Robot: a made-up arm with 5 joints.
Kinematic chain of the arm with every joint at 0, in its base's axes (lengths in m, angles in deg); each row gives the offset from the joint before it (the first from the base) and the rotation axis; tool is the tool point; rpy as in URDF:
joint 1: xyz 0 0 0.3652 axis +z
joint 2: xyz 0 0 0 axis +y
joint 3: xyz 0.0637 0 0.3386 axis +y
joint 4: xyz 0.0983 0 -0.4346 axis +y
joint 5: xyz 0.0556 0 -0.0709 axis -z
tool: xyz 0 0 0 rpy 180 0 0
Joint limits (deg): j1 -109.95..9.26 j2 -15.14..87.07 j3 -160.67..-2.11 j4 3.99..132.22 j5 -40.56..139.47
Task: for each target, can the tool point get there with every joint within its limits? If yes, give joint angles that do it. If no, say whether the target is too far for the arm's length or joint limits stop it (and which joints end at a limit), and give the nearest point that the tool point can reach.
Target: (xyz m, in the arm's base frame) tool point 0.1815 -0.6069 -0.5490
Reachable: no: too far | nearest point 0.1468 -0.4908 -0.1888 | short by 0.380 m
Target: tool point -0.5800 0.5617 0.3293
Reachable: no: joint limits stop it (at a limit: joint 2, joint 3) | nearest point -0.1230 0.1191 0.2006 | short by 0.649 m
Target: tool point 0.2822 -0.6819 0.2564
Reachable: yes | joints -67.52 48.40 -97.37 53.27 98.33
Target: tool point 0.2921 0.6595 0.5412
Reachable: no: joint limits stop it (at a limit: joint 1) | nearest point 0.3893 0.0635 0.5412 | short by 0.604 m
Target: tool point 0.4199 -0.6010 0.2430
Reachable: yes | joints -55.06 62.32 -121.88 111.02 7.12
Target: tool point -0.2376 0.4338 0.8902
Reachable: no: joint limits stop it (at a limit: joint 2, joint 3, joint 4) | nearest point -0.0664 0.1212 1.2274 | short by 0.491 m
